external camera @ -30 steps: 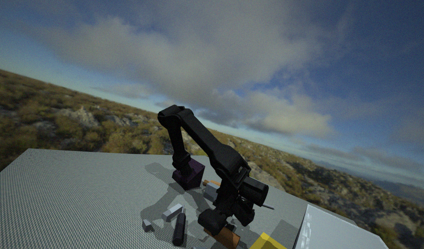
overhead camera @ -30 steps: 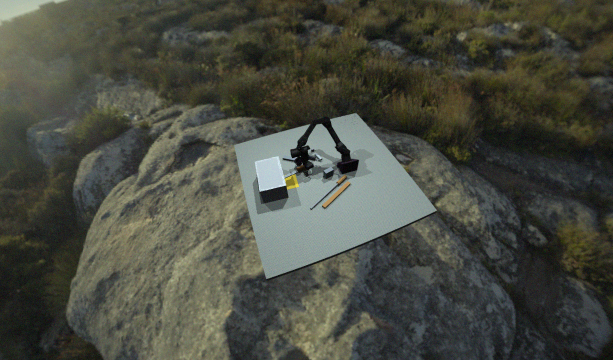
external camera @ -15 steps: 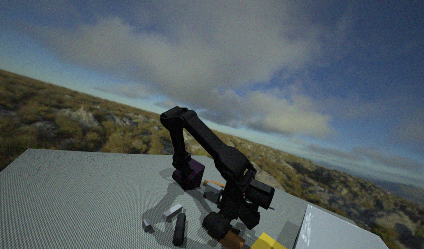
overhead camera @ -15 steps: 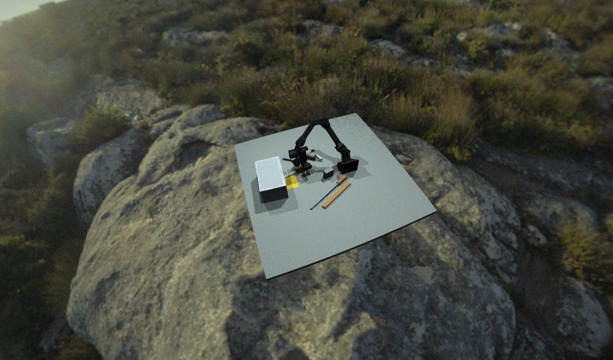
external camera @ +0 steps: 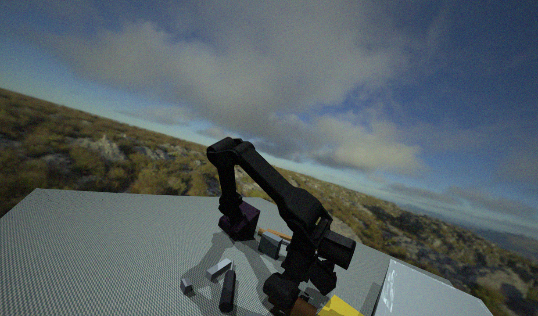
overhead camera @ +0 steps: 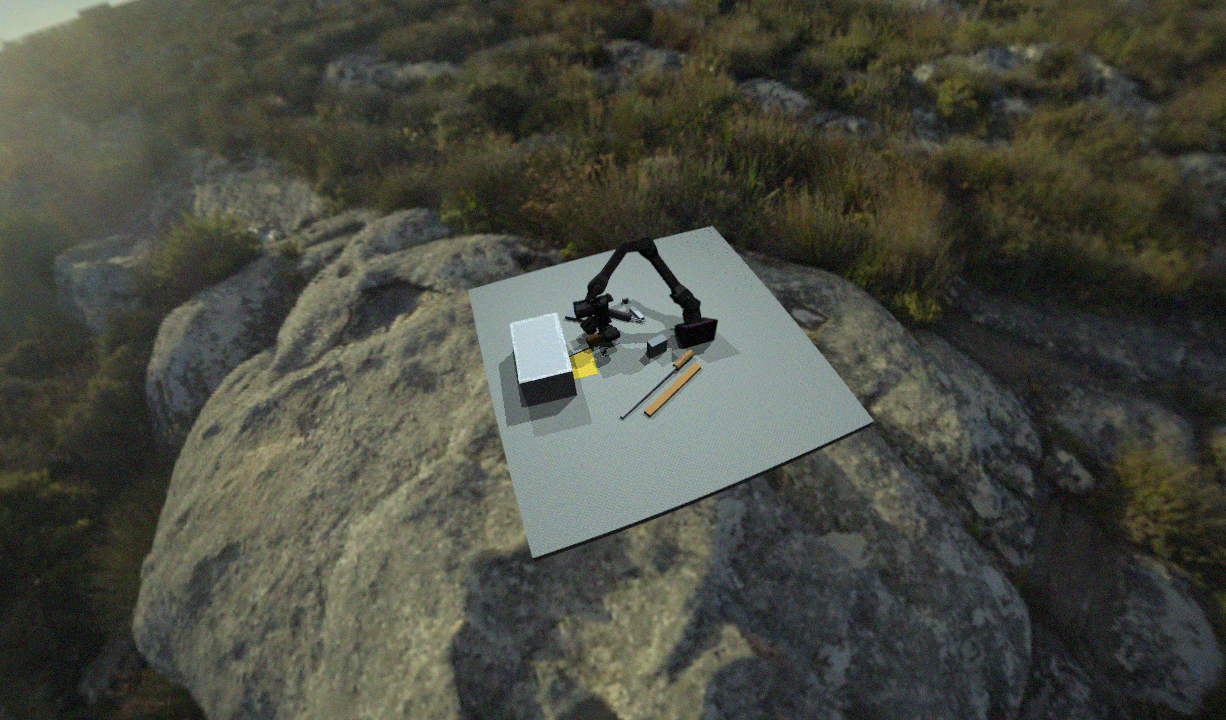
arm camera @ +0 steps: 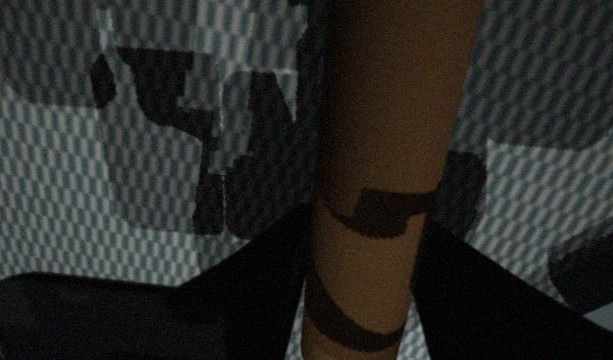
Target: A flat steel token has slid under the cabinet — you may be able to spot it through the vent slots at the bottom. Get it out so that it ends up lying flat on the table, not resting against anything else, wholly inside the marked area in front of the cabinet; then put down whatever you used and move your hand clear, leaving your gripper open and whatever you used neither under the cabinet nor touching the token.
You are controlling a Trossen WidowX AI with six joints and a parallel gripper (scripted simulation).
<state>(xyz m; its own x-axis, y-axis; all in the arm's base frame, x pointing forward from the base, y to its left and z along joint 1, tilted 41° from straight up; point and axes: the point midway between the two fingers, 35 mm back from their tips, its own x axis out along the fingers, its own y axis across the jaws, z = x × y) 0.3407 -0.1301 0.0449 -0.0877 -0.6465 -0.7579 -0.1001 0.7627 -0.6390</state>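
The grey bar is 18 cm behind my gripper tip and 6 cm to the right of it. Also, from my gripper tip: grey block (16 cm behind, 15 cm to the left, 2 cm above); small grey cube (17 cm behind, 16 cm to the right); wooden stick (35 cm to the left, 14 cm behind).
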